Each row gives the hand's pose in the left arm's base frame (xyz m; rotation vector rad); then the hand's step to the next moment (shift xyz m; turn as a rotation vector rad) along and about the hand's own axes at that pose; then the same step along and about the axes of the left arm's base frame.
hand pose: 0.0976 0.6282 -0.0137 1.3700 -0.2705 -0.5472
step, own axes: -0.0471 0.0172 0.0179 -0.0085 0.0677 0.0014
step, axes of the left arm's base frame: -0.0450 0.0109 0.0263 0.0064 0.0101 0.0672
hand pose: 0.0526 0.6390 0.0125 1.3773 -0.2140 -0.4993
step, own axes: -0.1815 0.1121 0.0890 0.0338 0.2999 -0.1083
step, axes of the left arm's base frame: -0.1735 0.0169 0.1517 0.1402 0.1128 0.2654
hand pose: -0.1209 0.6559 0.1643 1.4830 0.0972 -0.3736
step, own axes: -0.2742 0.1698 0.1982 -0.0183 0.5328 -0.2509
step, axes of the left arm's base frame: -0.2385 -0.1368 0.2602 0.1851 0.2722 0.4887
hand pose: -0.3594 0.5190 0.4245 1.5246 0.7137 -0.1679
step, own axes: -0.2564 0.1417 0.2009 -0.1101 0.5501 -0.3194
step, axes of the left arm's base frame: -0.0641 -0.2620 0.2312 0.0999 0.3080 0.5585
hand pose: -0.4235 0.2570 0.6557 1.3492 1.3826 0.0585
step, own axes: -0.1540 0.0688 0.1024 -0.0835 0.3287 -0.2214
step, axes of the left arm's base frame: 0.0689 -0.1490 0.1094 0.0330 0.1906 0.3558
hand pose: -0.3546 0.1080 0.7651 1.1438 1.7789 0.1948
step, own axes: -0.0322 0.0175 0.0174 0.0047 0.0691 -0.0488
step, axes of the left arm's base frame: 0.0271 -0.0211 0.0217 0.0033 0.0579 0.0618
